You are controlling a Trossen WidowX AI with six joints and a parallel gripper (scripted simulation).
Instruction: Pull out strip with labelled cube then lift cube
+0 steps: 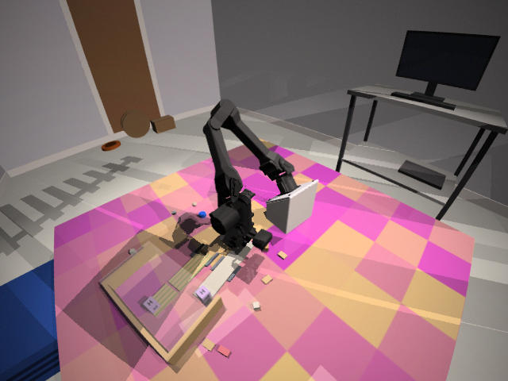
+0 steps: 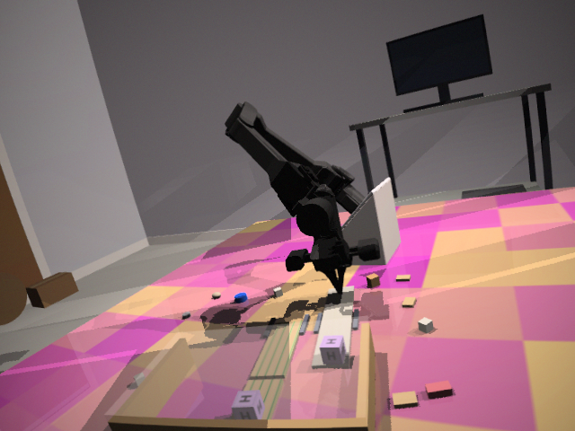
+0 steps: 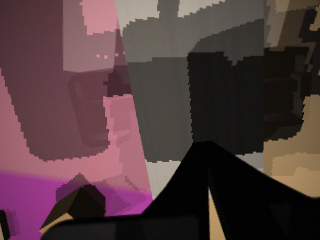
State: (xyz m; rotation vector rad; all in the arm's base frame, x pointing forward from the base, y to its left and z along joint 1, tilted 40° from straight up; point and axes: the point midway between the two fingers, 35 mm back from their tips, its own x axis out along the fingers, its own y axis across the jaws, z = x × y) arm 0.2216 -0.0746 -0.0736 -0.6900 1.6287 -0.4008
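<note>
My gripper tip is now 100 mm short of the white strip and 20 mm to the right of it. From my gripper tip the other things lie so: blue disc 240 mm to the right, 20 mm ahead.
</note>
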